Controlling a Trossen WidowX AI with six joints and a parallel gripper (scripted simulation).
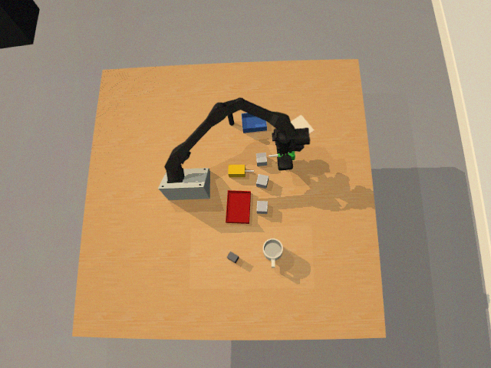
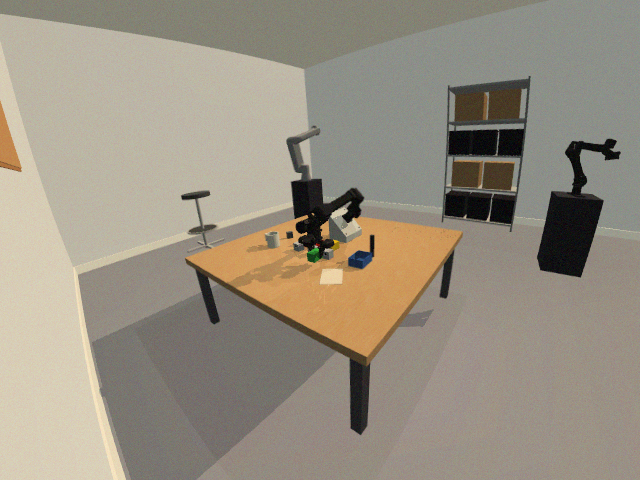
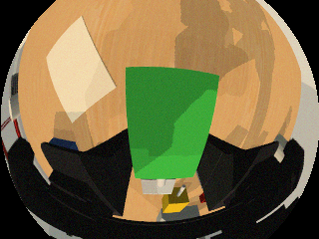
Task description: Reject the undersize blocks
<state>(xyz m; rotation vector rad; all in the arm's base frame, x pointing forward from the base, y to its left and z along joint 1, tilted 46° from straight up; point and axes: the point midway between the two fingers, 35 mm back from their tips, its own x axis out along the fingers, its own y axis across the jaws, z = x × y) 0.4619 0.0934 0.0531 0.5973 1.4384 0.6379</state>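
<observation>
The steel block is 10 cm behind my gripper tip, 22 cm to the right of it and 2 cm below it. Round my gripper tip: yellow gauge (18 cm behind, 5 cm to the right, 2 cm below); green GO gauge (1 cm behind, 2 cm above); paper sheet (7 cm ahead, 14 cm to the left, 4 cm below).
</observation>
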